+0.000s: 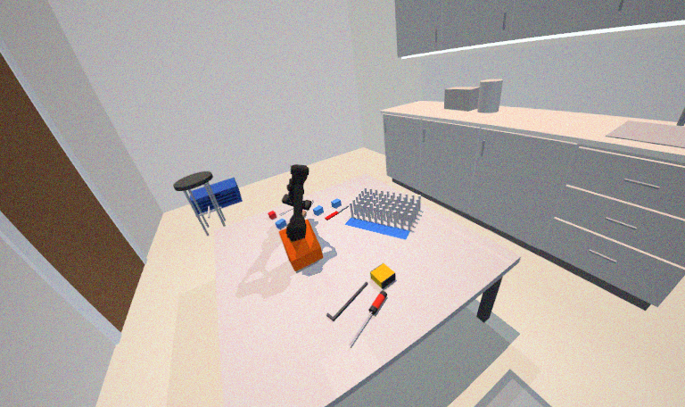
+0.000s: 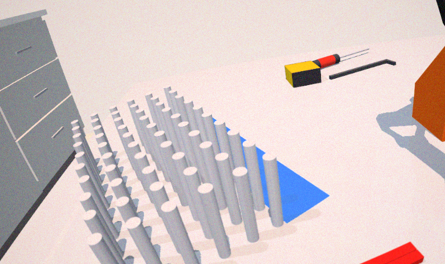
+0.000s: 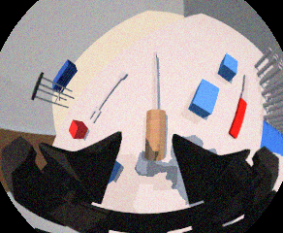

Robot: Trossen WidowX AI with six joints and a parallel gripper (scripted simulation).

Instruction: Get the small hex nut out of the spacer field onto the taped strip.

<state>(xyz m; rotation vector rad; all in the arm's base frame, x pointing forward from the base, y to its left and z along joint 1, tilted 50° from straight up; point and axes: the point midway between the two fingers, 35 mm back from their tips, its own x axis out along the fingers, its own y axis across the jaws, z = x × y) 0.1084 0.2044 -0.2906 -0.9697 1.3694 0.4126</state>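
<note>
My gripper tip is now 35 cm short of the blue taped strip, 39 cm to the left of it and 9 cm above it. Round my gripper tip: red flat tool (23 cm ahead, 9 cm to the right, 8 cm below); then red cube (18 cm behind, 14 cm to the left, 7 cm below); then yellow box (17 cm ahead, 72 cm to the right, 7 cm below).
</note>
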